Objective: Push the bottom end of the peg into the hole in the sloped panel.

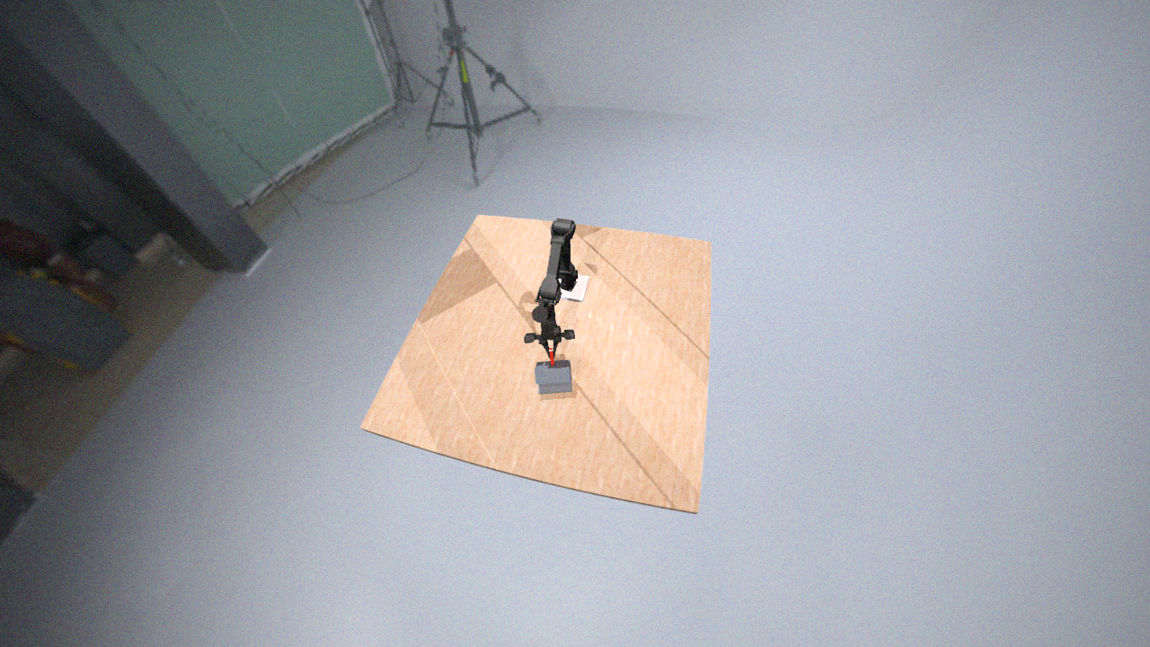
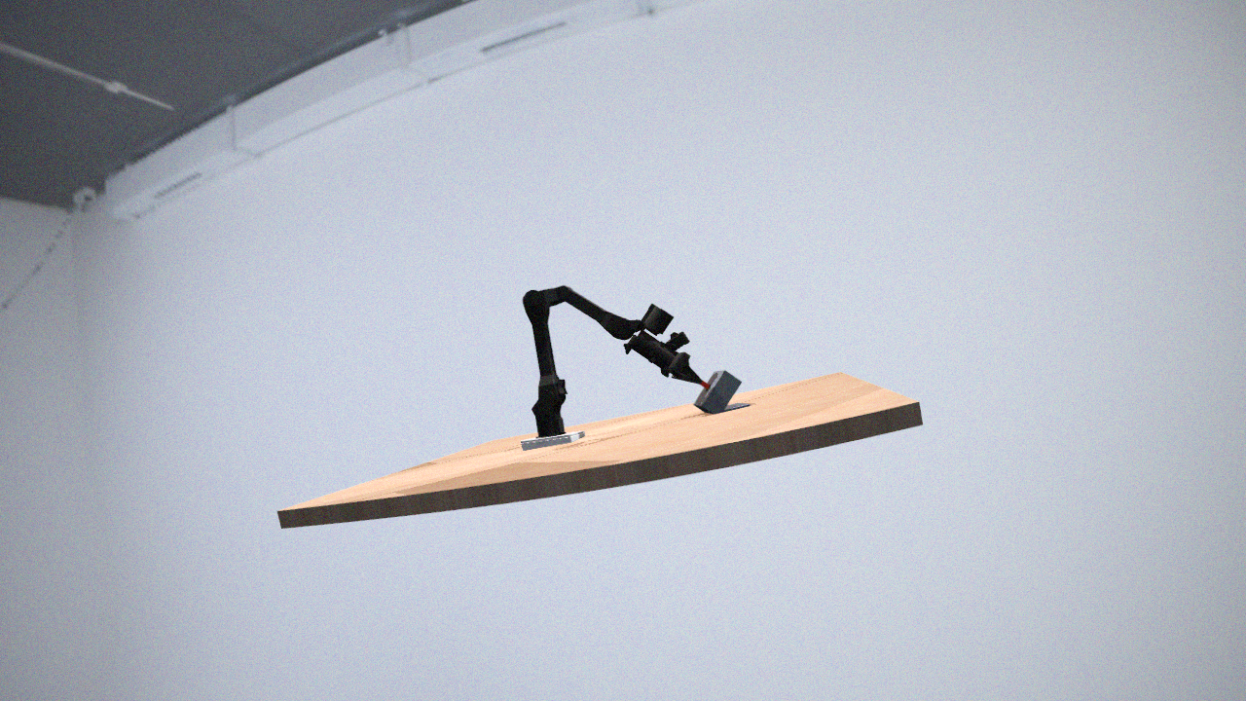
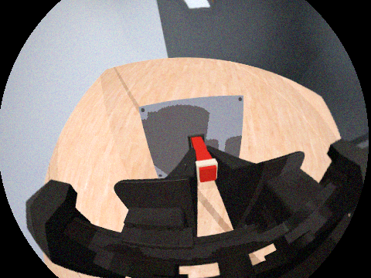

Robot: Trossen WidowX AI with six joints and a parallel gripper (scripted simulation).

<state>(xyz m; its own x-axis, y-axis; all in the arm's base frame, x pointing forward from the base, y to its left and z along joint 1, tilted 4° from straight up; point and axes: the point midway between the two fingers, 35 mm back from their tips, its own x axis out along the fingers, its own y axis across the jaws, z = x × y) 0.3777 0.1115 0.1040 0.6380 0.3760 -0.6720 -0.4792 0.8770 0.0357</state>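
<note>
The sloped panel lies 30 mm ahead of my gripper tip, 20 mm to the left of it and 40 mm below it. The rest, counted from my gripper tip: peg 10 mm behind, 10 mm to the right, 10 mm above.
</note>
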